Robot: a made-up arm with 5 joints.
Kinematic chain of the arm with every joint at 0, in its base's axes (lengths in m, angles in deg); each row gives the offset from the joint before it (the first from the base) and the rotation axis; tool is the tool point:
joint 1: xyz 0 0 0.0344 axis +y
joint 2: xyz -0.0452 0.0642 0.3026 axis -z
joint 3: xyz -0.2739 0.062 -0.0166 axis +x
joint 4: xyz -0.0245 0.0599 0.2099 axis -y
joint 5: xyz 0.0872 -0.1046 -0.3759 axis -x
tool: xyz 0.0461 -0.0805 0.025
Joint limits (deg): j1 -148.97..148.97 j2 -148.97..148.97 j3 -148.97..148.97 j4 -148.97..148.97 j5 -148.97..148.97
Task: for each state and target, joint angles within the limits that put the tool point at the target. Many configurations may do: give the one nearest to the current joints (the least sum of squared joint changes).
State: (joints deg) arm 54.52 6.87 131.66 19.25 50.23
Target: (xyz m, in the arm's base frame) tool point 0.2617 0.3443 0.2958
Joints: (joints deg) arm 73.40 23.67 143.39 -12.10 39.80
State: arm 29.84 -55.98 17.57 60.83 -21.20
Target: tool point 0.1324 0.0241 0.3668
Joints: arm 8.06 -35.01 24.45 57.68 -11.35
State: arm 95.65 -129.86 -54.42 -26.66 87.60
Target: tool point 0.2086 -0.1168 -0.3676
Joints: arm 104.95 -148.97 -68.05 -46.50 64.90
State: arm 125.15 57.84 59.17 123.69 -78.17
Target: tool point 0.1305 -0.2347 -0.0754
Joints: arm 139.56 27.47 95.00 88.11 -75.13
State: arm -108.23 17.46 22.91 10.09 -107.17
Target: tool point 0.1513 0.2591 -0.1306
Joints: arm -138.33 21.03 22.23 -8.63 -105.31
